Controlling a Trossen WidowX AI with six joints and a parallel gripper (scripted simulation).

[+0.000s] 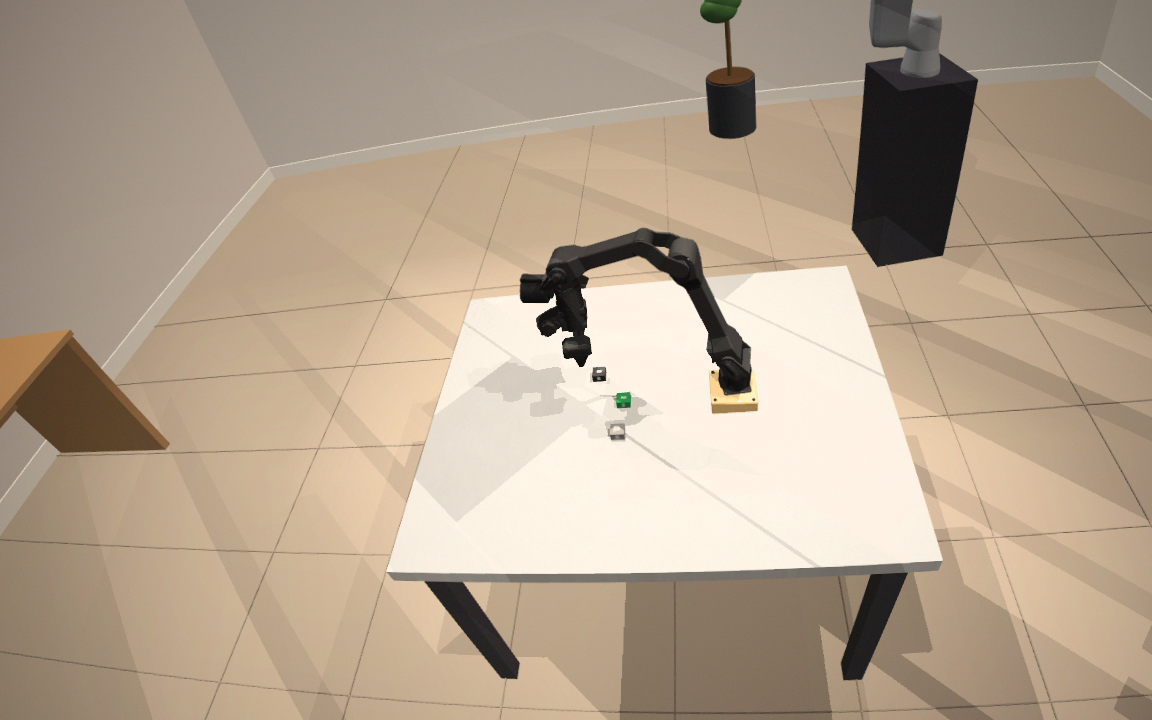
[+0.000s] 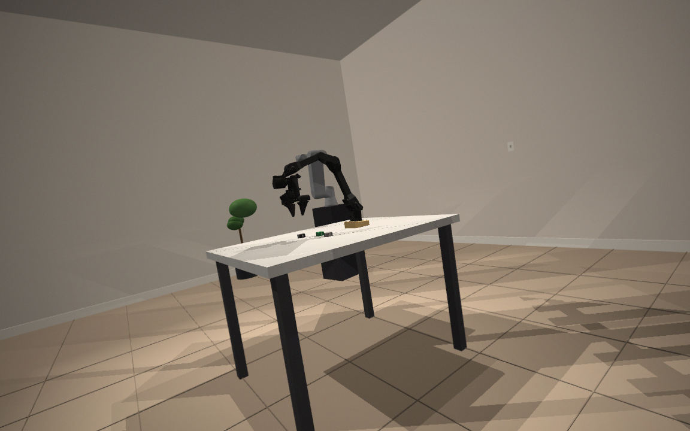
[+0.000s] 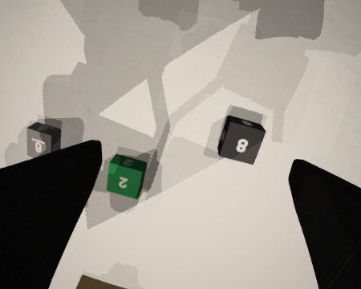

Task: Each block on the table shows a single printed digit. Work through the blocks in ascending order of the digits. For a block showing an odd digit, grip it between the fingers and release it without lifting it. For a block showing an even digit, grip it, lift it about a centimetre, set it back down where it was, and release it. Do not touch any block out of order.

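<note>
Right now the green block is 110 mm below my gripper tip, 80 mm behind it and 60 mm to the left of it. Round my gripper tip: grey block (150 mm to the left, 110 mm below, 50 mm behind); then black block (110 mm below, 40 mm to the right, 30 mm behind).
</note>
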